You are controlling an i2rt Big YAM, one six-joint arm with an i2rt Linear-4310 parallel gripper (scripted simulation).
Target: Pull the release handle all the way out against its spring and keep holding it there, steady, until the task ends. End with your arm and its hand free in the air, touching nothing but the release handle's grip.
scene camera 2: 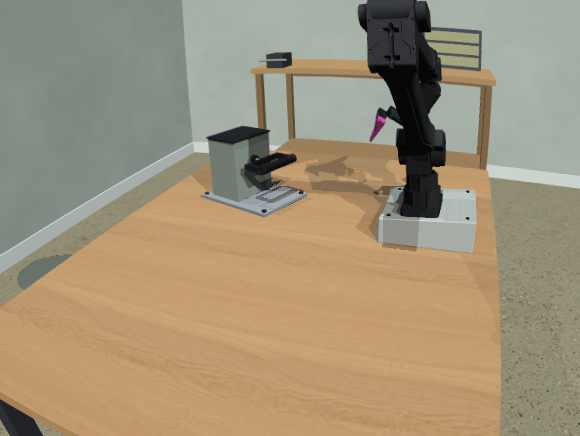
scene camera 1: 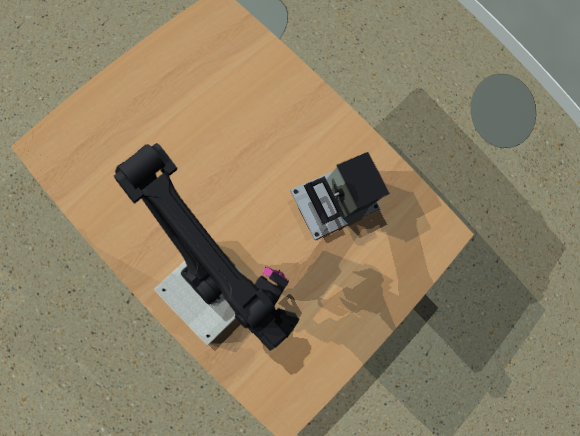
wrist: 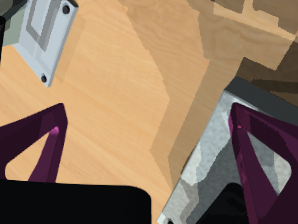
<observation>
The pictures show: my gripper and a grey baseplate.
</observation>
